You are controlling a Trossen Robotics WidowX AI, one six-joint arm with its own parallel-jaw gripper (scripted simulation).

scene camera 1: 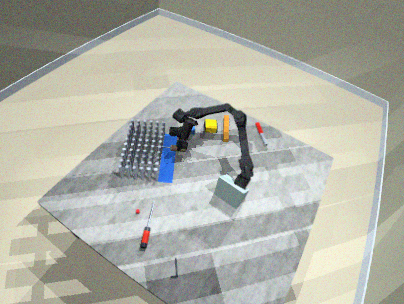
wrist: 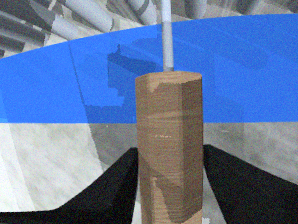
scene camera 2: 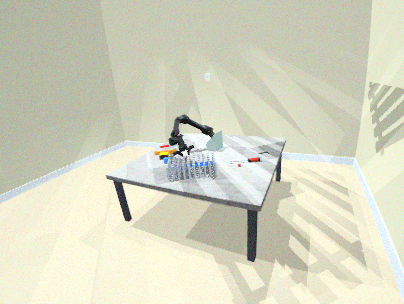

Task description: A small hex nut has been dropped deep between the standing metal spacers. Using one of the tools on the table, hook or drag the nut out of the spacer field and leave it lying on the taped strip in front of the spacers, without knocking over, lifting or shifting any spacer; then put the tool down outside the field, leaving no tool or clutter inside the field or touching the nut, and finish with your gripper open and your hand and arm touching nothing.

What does my gripper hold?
A wooden-handled tool.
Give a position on a wooden-handled tool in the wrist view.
At 170,135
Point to a blue taped strip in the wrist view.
90,80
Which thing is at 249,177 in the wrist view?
My gripper.
